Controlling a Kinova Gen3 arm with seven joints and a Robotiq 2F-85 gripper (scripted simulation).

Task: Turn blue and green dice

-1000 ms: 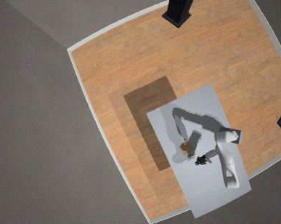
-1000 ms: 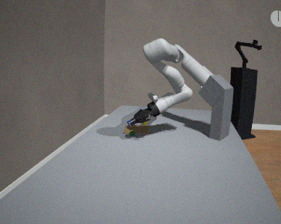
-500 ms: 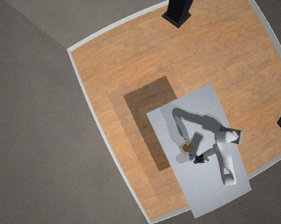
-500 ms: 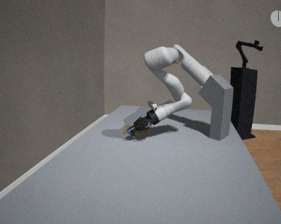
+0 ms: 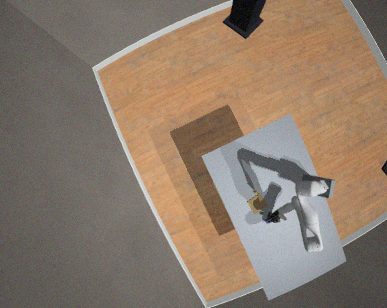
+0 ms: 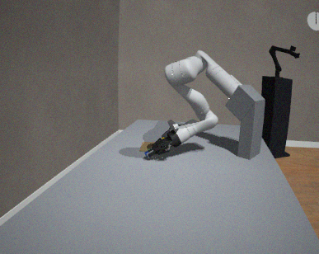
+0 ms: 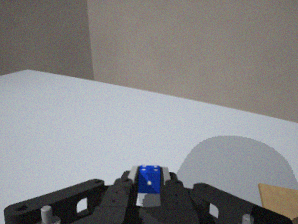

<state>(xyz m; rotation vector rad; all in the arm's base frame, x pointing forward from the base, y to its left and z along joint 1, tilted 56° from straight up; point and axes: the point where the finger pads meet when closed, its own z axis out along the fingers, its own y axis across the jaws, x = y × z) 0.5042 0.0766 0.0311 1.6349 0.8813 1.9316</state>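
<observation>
Now: the blue die 10 mm below my hand and 10 mm ahead of it. From my hand the other things lie so: green die (80 mm to the right, 20 mm below, 10 mm behind); tan mat (170 mm to the right, 50 mm behind, 30 mm below); yellow die (260 mm to the right, 120 mm behind, 20 mm below).
</observation>
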